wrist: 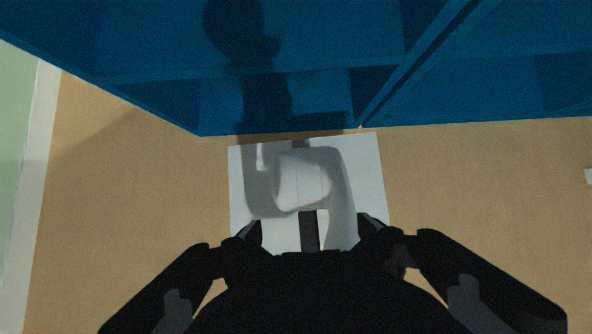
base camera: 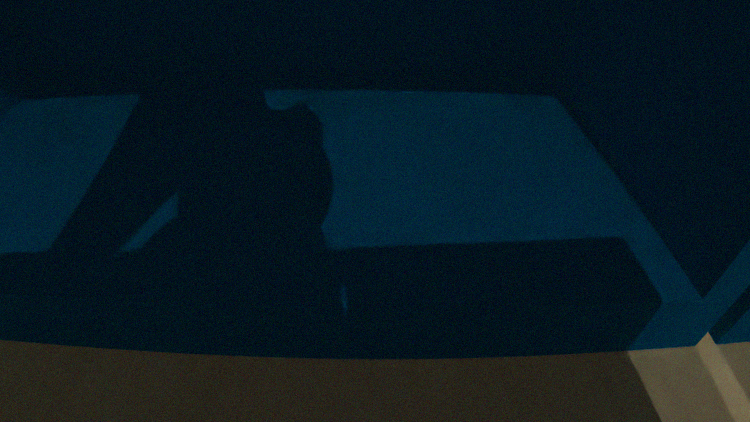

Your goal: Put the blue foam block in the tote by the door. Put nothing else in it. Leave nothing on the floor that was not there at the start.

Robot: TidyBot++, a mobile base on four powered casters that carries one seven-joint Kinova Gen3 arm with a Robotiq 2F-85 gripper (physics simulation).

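Places are measured from the arm's base along level axes (x ahead, y left, z up), in centimetres.
Pixels of known places: gripper, fingertip midpoint: (wrist: 308, 226).
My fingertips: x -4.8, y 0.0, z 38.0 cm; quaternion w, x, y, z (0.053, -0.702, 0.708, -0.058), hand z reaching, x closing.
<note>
Behind a point stands the place of what it marks.
My gripper (wrist: 308, 226) {x -4.8, y 0.0, z 38.0 cm} is open and empty in the wrist view, its black fingers spread over the white square top of the robot's base and the pale arm parts on it. The blue foam block cannot be made out in either view. The tote by the door cannot be made out either. The gripper does not show in the base camera view, where dark shadows cover much of the picture.
A large blue shelf-like unit (base camera: 472, 167) {x 49.0, y -12.5, z -32.0 cm} (wrist: 175, 76) {x 32.7, y 33.1, z 11.8 cm} stands close in front of the white base top (wrist: 367, 175). Tan floor (base camera: 314, 388) {x 28.3, y 4.3, z -39.7 cm} (wrist: 475, 200) {x -15.2, y -87.1, z -39.6 cm} borders it. A pale strip (wrist: 35, 200) {x 5.2, y 155.4, z -37.2 cm} and green wall (wrist: 12, 125) {x 46.1, y 154.7, z -25.9 cm} are at left. A small white thing (wrist: 589, 176) {x -7.9, y -142.9, z -38.4 cm} shows at the right edge.
</note>
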